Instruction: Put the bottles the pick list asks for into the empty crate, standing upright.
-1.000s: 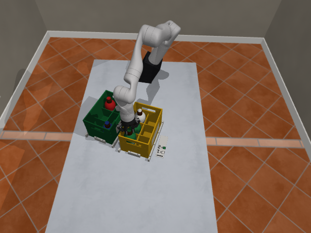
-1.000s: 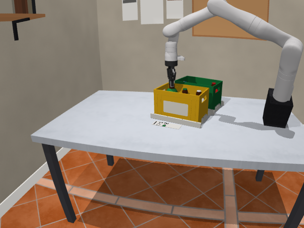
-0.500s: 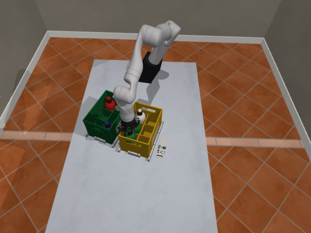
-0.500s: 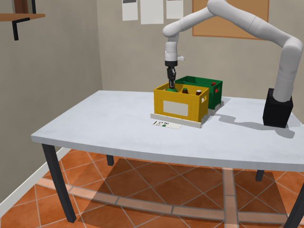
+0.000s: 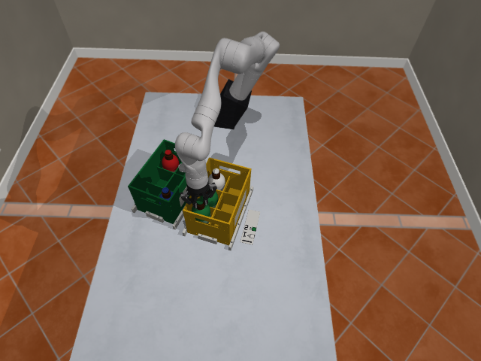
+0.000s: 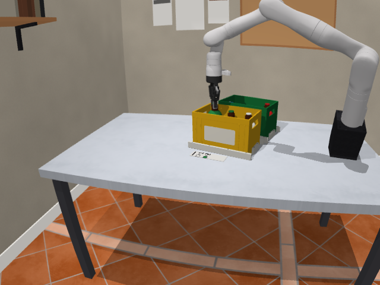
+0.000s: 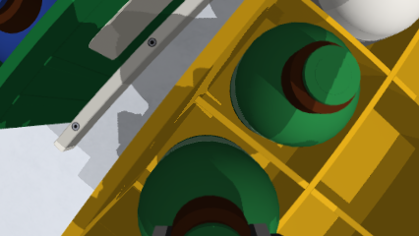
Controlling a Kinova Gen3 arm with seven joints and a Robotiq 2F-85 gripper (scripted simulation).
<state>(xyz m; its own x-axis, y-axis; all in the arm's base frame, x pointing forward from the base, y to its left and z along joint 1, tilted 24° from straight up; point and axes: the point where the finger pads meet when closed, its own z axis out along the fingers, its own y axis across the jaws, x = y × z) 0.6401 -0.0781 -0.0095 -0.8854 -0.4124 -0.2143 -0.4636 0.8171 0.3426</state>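
The yellow crate is 8 cm behind my hand, 6 cm to the left of it and 10 cm below it. Round my hand: green crate (15 cm behind, 17 cm to the right, 10 cm below); then blue-label bottle (6 cm behind, 15 cm to the right, 10 cm below); then white-label bottle (17 cm behind, 3 cm to the left, 10 cm below).
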